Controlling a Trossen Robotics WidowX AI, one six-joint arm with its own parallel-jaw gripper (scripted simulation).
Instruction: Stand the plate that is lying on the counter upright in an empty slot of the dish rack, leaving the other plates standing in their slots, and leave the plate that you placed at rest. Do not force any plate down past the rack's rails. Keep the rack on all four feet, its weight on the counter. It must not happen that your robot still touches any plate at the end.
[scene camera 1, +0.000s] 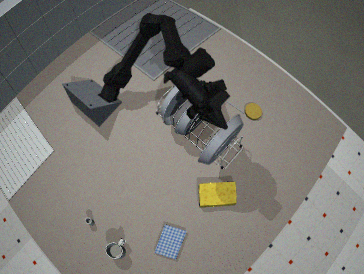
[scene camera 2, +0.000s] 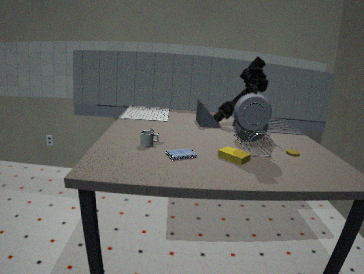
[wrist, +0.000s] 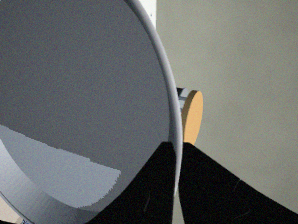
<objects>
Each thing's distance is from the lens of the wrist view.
my gripper (wrist: 174, 152): 0.10 m
grey plate (wrist: 95, 96): 0.13 m
</objects>
